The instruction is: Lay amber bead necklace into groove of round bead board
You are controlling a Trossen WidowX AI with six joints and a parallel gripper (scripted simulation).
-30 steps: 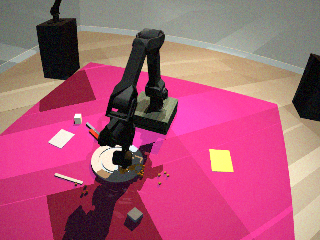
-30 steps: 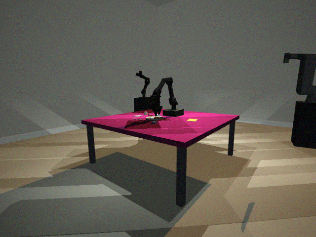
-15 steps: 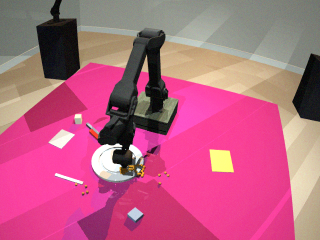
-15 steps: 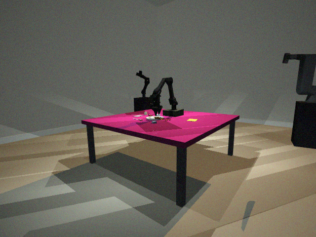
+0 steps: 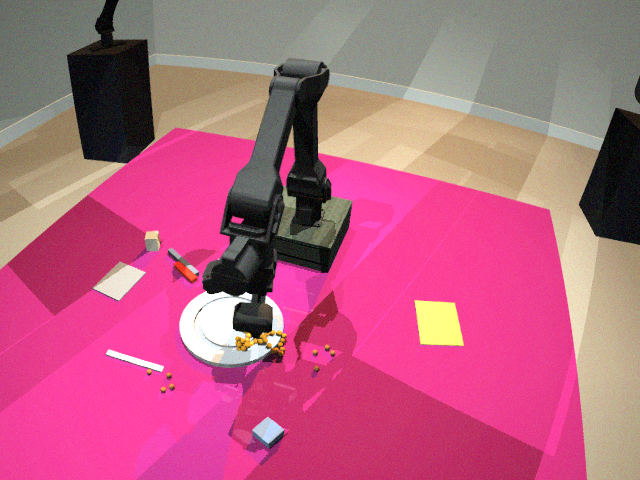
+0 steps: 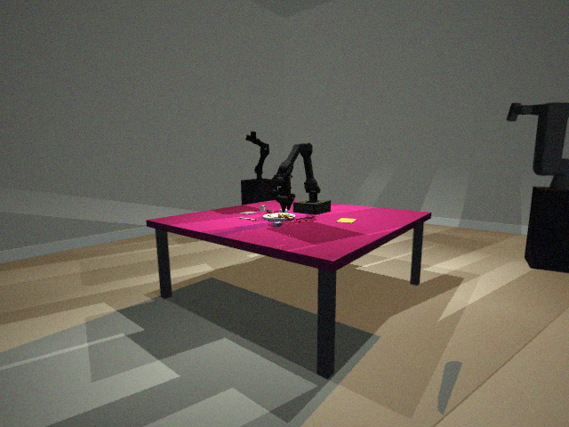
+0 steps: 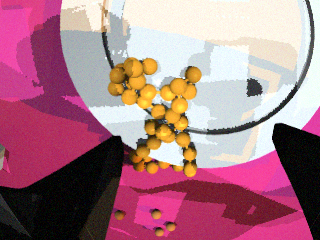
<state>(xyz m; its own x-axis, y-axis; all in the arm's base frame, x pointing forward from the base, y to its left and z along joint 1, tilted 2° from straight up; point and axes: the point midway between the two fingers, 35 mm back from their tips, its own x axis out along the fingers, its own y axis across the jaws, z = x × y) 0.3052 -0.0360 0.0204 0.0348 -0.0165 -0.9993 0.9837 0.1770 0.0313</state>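
Now: gripper tip 10 mm past the round bead board, 60 mm to the left of it and 40 mm above it. The rest, counted from my gripper tip: white block 160 mm behind, 110 mm to the right, 30 mm below; then blue block 200 mm ahead, 70 mm to the left, 40 mm below; then white strip 120 mm ahead, 210 mm to the right, 40 mm below.
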